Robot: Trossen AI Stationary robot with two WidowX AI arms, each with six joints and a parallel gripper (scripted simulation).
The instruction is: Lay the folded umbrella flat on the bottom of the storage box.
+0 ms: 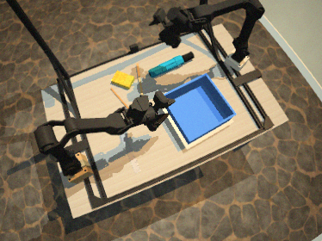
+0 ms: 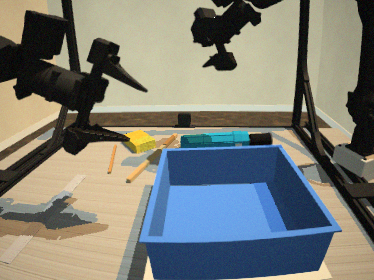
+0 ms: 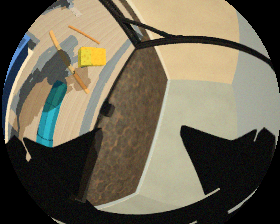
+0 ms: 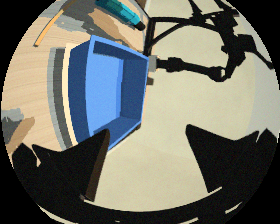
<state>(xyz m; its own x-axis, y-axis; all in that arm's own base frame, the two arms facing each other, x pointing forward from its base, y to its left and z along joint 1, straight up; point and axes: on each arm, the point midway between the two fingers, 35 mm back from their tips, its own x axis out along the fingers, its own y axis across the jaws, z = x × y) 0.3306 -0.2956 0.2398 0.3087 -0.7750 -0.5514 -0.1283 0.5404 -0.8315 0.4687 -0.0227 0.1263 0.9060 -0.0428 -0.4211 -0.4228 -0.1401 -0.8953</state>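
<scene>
Right now the teal umbrella is 3 cm ahead of my left hand, 5 cm to the left of it and 28 cm below it. From my left hand the other things lie so: blue storage box 34 cm ahead, 2 cm to the right, 25 cm below.
</scene>
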